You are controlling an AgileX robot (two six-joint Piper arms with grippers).
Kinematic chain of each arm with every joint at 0, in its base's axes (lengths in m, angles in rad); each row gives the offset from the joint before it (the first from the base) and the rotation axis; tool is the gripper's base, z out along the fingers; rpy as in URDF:
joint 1: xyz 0 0 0.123 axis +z
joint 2: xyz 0 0 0 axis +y
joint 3: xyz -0.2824 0 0.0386 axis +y
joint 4: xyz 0.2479 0 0.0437 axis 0.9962 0 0.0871
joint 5: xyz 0 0 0 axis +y
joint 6: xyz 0.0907 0 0.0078 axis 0.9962 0 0.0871
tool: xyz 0 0 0 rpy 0 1.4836 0
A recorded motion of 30 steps. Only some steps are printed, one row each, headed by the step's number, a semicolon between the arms.
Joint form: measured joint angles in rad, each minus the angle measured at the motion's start. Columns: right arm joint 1, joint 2, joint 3, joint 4, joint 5, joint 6; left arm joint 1, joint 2, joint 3, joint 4, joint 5, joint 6.
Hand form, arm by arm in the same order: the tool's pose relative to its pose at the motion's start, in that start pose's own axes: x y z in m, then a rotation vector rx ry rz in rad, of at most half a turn. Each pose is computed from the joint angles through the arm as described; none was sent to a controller.
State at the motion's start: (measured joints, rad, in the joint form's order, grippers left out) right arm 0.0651 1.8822 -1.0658 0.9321 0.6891 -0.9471; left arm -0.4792 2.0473 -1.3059 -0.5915 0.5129 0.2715
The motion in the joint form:
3: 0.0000 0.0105 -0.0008 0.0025 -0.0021 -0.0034; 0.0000 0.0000 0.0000 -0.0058 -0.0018 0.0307
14: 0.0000 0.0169 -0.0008 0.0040 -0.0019 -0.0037; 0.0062 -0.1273 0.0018 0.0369 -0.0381 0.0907
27: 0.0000 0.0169 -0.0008 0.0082 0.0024 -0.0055; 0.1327 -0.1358 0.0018 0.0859 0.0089 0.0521
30: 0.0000 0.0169 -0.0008 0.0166 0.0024 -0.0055; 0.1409 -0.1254 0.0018 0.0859 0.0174 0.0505
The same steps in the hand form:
3: 0.0009 -0.0017 0.0030 -0.0004 0.0057 0.0035; -0.0002 -0.0002 0.0000 0.0022 -0.0025 0.0256
14: 0.0016 -0.0026 0.0049 -0.0019 0.0105 0.0076; -0.0182 -0.0131 -0.0483 -0.0073 -0.1517 0.1502
27: 0.0017 -0.0022 0.0049 -0.0069 0.0108 0.0091; -0.0264 0.0352 -0.0655 -0.0739 -0.1477 0.0504
30: 0.0013 -0.0019 0.0049 -0.0100 0.0065 0.0156; -0.0253 0.0396 -0.0625 -0.0762 -0.1323 0.0388

